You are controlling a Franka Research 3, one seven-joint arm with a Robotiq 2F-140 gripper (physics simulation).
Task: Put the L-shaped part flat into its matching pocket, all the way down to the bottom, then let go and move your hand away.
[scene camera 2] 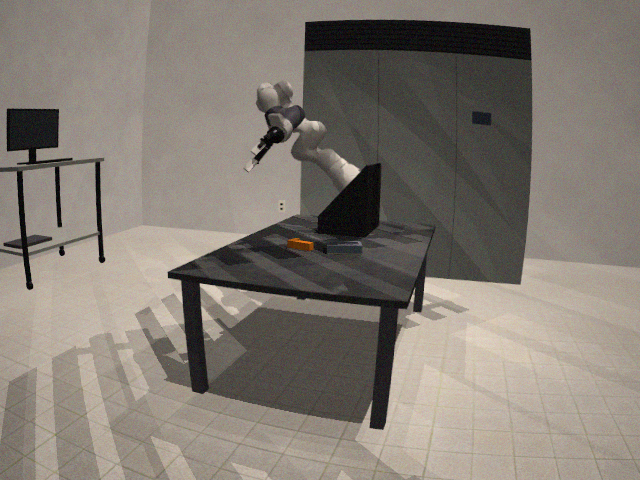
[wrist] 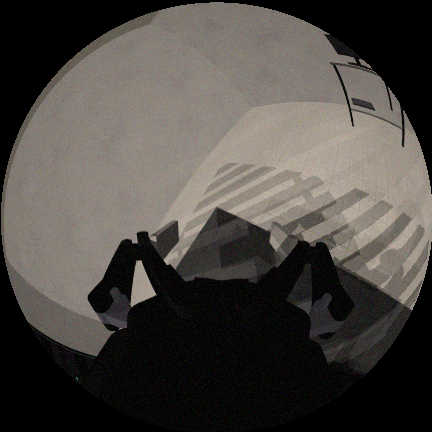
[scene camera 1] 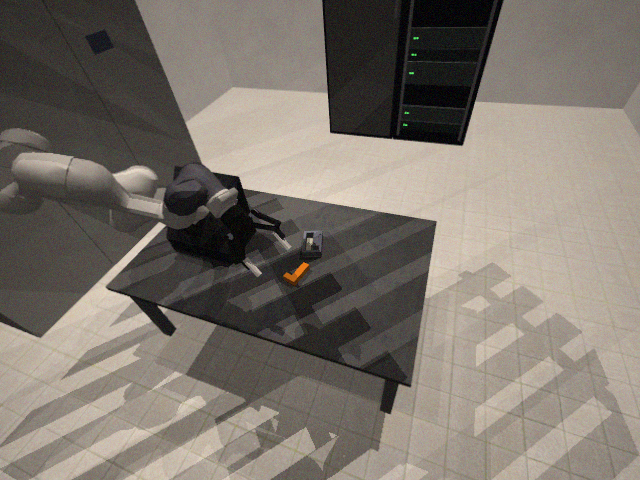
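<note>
The orange L-shaped part (scene camera 1: 296, 274) (scene camera 2: 300, 244) lies flat on the dark table. A small grey-blue block with a pocket (scene camera 1: 312, 244) (scene camera 2: 344, 248) stands beside it, apart from it, farther back in the scene camera 1 view. The exact shape of the pocket is too small to tell. My gripper (scene camera 1: 270, 257) (scene camera 2: 252, 158) (wrist: 224, 231) is open with nothing between its fingers. It hangs high above the table, tilted, as the scene camera 2 view shows. The part and the block do not show in the wrist view.
The table (scene camera 1: 382, 310) (scene camera 2: 289, 281) (wrist: 367, 300) carries the black wedge-shaped arm mount (scene camera 2: 356, 206). A tall server rack (scene camera 1: 361, 67) stands behind the table on the floor. A cart (scene camera 2: 22, 227) with a monitor (scene camera 2: 32, 129) stands at the left in the scene camera 2 view.
</note>
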